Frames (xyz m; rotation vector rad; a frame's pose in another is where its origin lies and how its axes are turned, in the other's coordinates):
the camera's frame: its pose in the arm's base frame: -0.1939 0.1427 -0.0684 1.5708 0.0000 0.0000
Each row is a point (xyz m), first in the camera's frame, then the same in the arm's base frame.
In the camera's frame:
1: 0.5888 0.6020 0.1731
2: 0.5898 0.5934 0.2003
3: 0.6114 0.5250 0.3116
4: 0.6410 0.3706 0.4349
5: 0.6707 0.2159 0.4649
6: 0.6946 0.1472 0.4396
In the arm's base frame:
1: 0.3949 -0.0304 0.5336
2: 0.3959 -0.0576 0.5250
3: 0.4175 -0.1689 0.4566
4: 0.4471 -0.2922 0.3022
5: 0.4768 -0.3222 0.1475
6: 0.5007 -0.2969 0.0788

